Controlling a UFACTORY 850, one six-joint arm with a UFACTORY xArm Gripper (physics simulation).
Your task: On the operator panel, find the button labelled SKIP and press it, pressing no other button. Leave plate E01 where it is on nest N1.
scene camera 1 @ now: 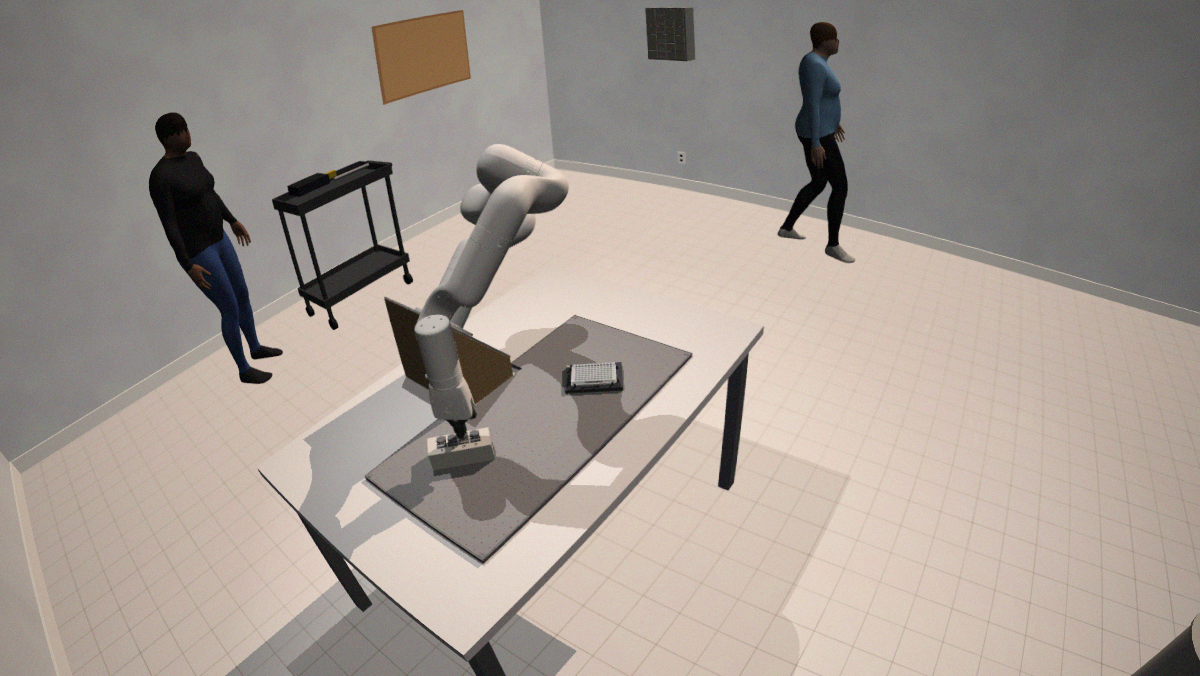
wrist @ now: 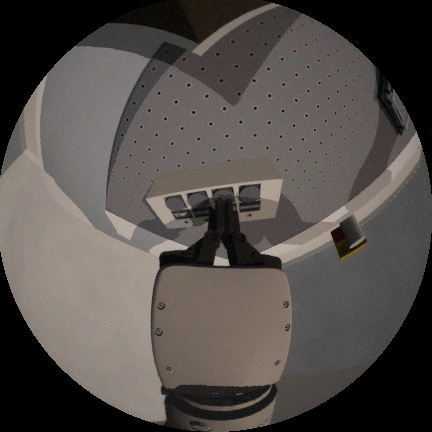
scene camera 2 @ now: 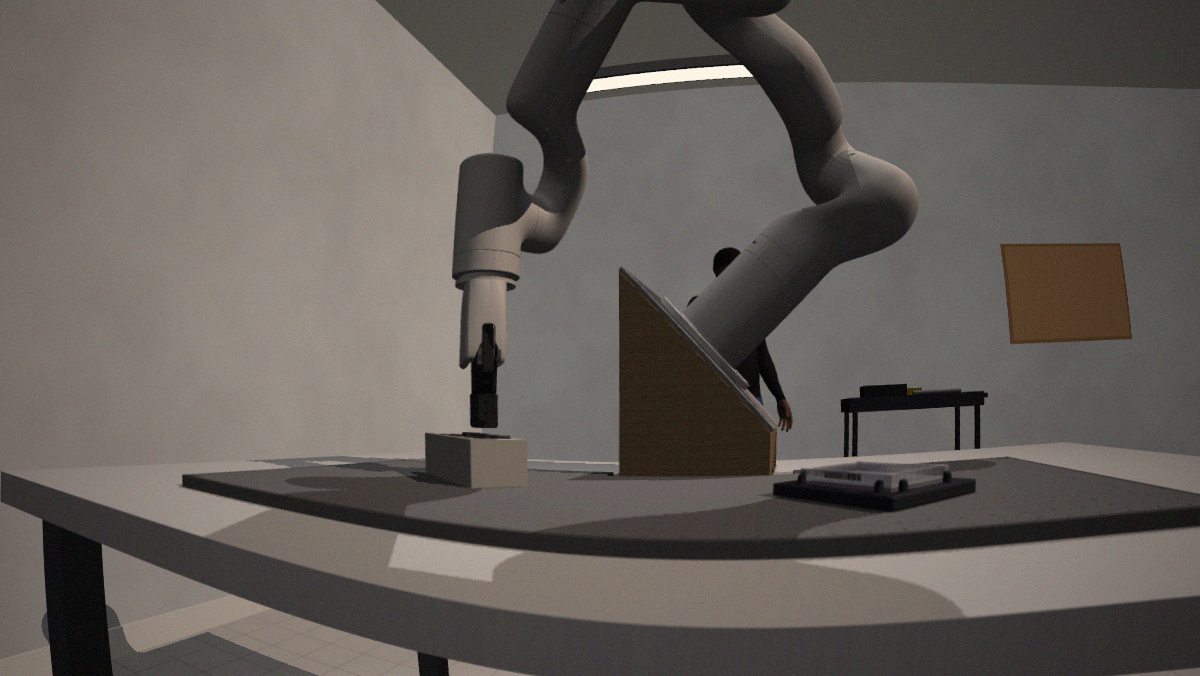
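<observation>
The operator panel (scene camera 1: 461, 457) (scene camera 2: 497, 463) (wrist: 272, 200) is a beige box with a row of several round grey buttons on top. The label strips beside the buttons are too dark and small to read, so I cannot tell which is SKIP. My gripper (scene camera 1: 459, 431) (scene camera 2: 484, 424) (wrist: 222, 206) is shut and empty, pointing down. Its tips overlap the third button from the left (wrist: 223, 192) in the wrist view. In scene camera 2 a thin gap shows between the tips and the panel top. Plate E01 (scene camera 1: 593, 373) (scene camera 2: 873, 474) sits on nest N1 (scene camera 1: 571, 388) (scene camera 2: 839, 495).
A dark perforated board (scene camera 1: 537, 470) (scene camera 2: 638, 512) (wrist: 210, 122) lies under the panel and nest on the white table (scene camera 1: 470, 613) (scene camera 2: 713, 604). The arm's wedge-shaped mount (scene camera 1: 487, 369) (scene camera 2: 688, 403) stands beside the board. A cart (scene camera 1: 335, 194) and two people (scene camera 1: 197, 201) (scene camera 1: 821, 104) are farther off.
</observation>
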